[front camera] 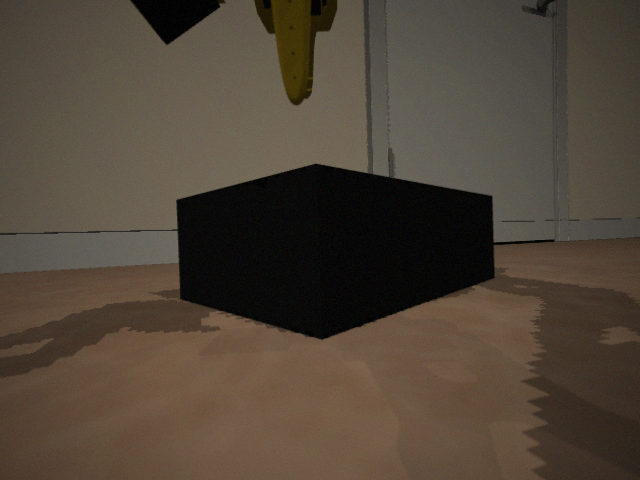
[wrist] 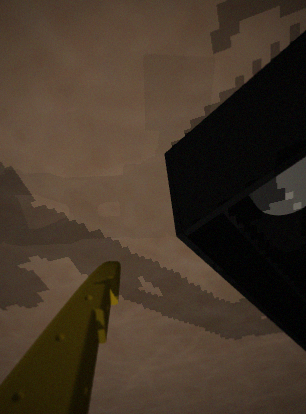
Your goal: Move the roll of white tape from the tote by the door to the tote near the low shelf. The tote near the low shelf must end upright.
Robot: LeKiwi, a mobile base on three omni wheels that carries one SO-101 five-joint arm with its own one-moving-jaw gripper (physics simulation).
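Frame: origin at the arm's base, x right, y ahead, z up, level; centimetres.
Seen in the pictures: hand at its tool point: (front camera: 296,96) (wrist: 119,277).
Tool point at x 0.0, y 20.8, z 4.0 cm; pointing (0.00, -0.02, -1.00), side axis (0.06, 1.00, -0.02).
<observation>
Offsets run from my tool point to a thing's top centre. Level surfaces: height alone.
The black tote by the door @[dz -2.9, dx +5.3, dy +19.5 cm] (front camera: 361,248) (wrist: 235,145) stands upright on the floor, one corner towards the front camera. In the wrist view it is cut off by the right edge. Part of a pale, rounded thing @[dz -10.2, dx +2.5, dy +10.8 cm] (wrist: 287,197), which looks like the roll of white tape, shows inside it; the rest is out of view. My gripper (front camera: 296,98) (wrist: 114,267) is open and empty. One notched yellow jaw shows in the wrist view, beside the tote and outside its walls. In the front view the jaw tip hangs above the tote's rim. The tote near the low shelf does not show.
A grey door (front camera: 470,113) with its frame stands behind the tote on the right. A beige wall (front camera: 103,129) with a pale baseboard (front camera: 87,251) runs behind on the left. Arm shadows lie across the brown floor @[dz -12.9 cm] (front camera: 206,413) (wrist: 100,100).
</observation>
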